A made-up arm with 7 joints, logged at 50 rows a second.
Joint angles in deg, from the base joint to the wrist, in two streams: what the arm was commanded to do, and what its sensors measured. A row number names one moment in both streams.
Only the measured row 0 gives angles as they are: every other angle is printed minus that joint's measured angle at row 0.
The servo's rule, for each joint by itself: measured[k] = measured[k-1] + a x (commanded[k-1-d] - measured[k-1]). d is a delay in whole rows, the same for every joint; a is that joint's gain. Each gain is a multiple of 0.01, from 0.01 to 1. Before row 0 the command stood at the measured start. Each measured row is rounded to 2 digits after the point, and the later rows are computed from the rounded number. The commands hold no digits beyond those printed.
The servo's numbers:
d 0
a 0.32 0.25 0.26 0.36 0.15 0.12 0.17
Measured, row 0:
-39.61, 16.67, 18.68, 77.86, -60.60, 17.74, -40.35
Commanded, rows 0 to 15:
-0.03, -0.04, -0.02, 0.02, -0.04, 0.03, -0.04
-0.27, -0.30, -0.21, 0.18, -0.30, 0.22, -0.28
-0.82, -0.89, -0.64, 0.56, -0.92, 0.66, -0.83
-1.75, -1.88, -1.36, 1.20, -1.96, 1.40, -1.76
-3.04, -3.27, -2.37, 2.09, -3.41, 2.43, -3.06
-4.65, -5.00, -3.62, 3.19, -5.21, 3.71, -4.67
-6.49, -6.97, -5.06, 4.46, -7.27, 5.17, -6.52
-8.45, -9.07, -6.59, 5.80, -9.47, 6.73, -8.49
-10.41, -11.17, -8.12, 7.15, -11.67, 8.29, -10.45
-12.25, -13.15, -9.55, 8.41, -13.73, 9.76, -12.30
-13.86, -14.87, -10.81, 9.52, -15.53, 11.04, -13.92
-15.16, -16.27, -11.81, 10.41, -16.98, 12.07, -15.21
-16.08, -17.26, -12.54, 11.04, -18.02, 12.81, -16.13
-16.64, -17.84, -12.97, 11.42, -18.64, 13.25, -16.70
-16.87, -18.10, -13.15, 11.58, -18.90, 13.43, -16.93
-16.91, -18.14, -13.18, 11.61, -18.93, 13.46, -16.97
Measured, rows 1 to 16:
-0.01, -0.01, -0.01, 0.01, -0.01, 0.00, -0.01
-0.09, -0.08, -0.06, 0.07, -0.05, 0.03, -0.06
-0.32, -0.28, -0.21, 0.25, -0.18, 0.11, -0.19
-0.78, -0.68, -0.51, 0.59, -0.45, 0.26, -0.46
-1.50, -1.33, -0.99, 1.13, -0.89, 0.52, -0.90
-2.51, -2.25, -1.67, 1.87, -1.54, 0.90, -1.54
-3.78, -3.43, -2.55, 2.80, -2.40, 1.41, -2.39
-5.27, -4.84, -3.60, 3.88, -3.46, 2.05, -3.43
-6.91, -6.42, -4.78, 5.06, -4.69, 2.80, -4.62
-8.62, -8.10, -6.02, 6.27, -6.05, 3.64, -5.93
-10.30, -9.79, -7.27, 7.44, -7.47, 4.53, -7.29
-11.86, -11.41, -8.45, 8.51, -8.90, 5.43, -8.64
-13.21, -12.87, -9.51, 9.42, -10.27, 6.32, -9.91
-14.31, -14.11, -10.41, 10.14, -11.53, 7.15, -11.06
-15.13, -15.11, -11.12, 10.66, -12.64, 7.90, -12.06
-15.70, -15.87, -11.66, 11.00, -13.58, 8.57, -12.89

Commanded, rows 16 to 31:
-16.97, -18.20, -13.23, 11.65, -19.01, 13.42, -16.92
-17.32, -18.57, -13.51, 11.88, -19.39, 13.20, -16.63
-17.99, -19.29, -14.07, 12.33, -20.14, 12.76, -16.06
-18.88, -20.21, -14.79, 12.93, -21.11, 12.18, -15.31
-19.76, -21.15, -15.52, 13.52, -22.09, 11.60, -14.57
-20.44, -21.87, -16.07, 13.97, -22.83, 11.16, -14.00
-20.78, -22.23, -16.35, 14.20, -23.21, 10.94, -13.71
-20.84, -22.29, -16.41, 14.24, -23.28, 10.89, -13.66
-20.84, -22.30, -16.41, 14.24, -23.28, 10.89, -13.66
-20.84, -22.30, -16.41, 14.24, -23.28, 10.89, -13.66
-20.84, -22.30, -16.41, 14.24, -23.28, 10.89, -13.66
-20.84, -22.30, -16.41, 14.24, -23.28, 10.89, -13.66
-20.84, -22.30, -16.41, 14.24, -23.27, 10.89, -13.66
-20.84, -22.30, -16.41, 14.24, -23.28, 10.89, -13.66
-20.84, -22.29, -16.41, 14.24, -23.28, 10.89, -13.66
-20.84, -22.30, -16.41, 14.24, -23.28, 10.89, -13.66
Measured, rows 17 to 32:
-16.11, -16.45, -12.07, 11.23, -14.39, 9.15, -13.58
-16.50, -16.98, -12.44, 11.46, -15.14, 9.64, -14.10
-16.98, -17.56, -12.86, 11.77, -15.89, 10.01, -14.43
-17.59, -18.22, -13.36, 12.19, -16.67, 10.27, -14.58
-18.28, -18.95, -13.92, 12.67, -17.48, 10.43, -14.58
-18.97, -19.68, -14.48, 13.14, -18.28, 10.52, -14.48
-19.55, -20.32, -14.97, 13.52, -19.02, 10.57, -14.35
-19.96, -20.81, -15.34, 13.78, -19.66, 10.61, -14.23
-20.24, -21.18, -15.62, 13.95, -20.20, 10.64, -14.13
-20.43, -21.46, -15.83, 14.05, -20.66, 10.67, -14.05
-20.56, -21.67, -15.98, 14.12, -21.05, 10.70, -13.98
-20.65, -21.83, -16.09, 14.16, -21.38, 10.72, -13.93
-20.71, -21.95, -16.17, 14.19, -21.66, 10.74, -13.88
-20.75, -22.04, -16.23, 14.21, -21.90, 10.76, -13.84
-20.78, -22.10, -16.28, 14.22, -22.11, 10.78, -13.81
-20.80, -22.15, -16.31, 14.23, -22.29, 10.79, -13.78

